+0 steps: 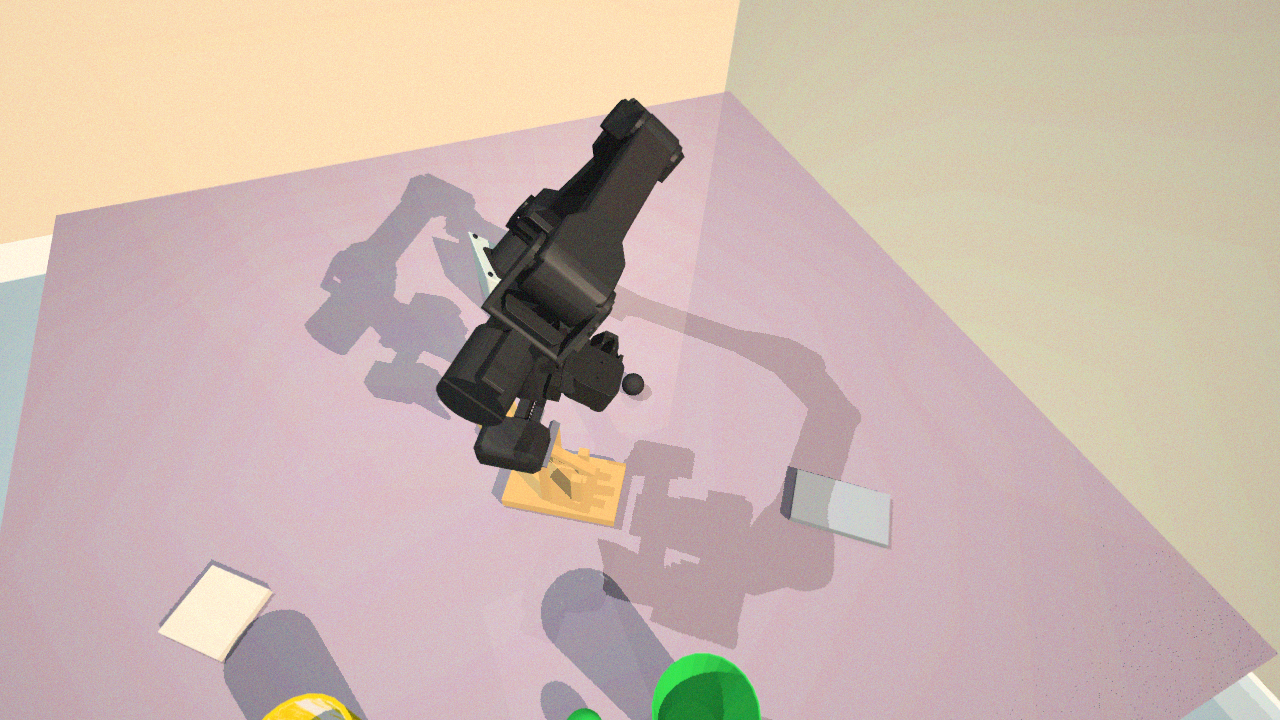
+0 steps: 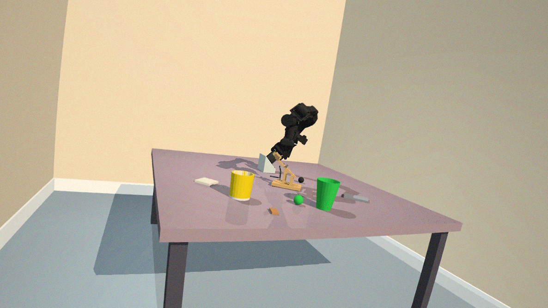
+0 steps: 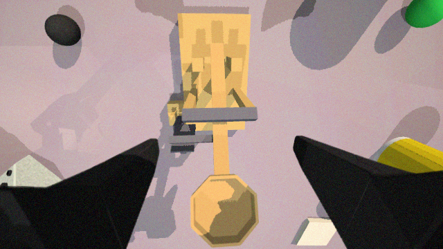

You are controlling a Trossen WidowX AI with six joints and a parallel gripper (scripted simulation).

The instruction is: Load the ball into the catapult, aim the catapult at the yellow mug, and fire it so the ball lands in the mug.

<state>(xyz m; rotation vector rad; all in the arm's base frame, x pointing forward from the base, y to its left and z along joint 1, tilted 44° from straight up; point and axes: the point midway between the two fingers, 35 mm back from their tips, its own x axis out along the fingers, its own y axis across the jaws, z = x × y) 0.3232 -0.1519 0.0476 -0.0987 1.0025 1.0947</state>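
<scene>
The wooden catapult lies 7 cm below my gripper tip and 3 cm behind it. The rest, counted from my gripper tip: green ball: 27 cm ahead, 12 cm below, 8 cm to the right; black ball: 17 cm to the left, 13 cm below, 9 cm behind; green cup: 32 cm ahead, 11 cm below, 2 cm to the left.
</scene>
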